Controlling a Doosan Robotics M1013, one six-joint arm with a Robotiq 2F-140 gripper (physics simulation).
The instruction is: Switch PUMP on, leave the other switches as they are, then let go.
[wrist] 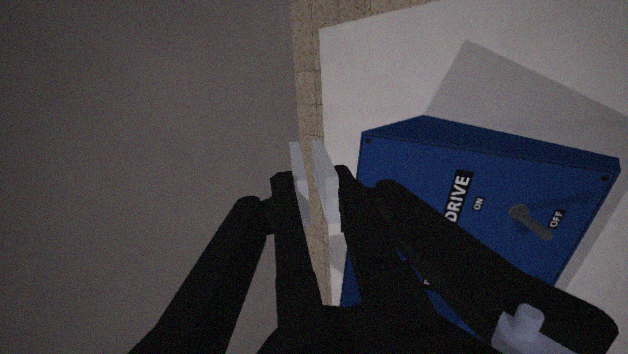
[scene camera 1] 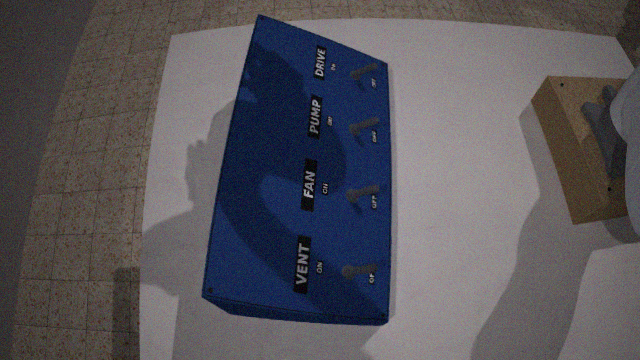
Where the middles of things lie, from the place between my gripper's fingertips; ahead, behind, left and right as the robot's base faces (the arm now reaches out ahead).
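With the blue switch panel (scene camera 1: 285, 230) as my reference, I find my gripper 270 mm to the right of it and 40 mm past it, and also 250 mm above it.
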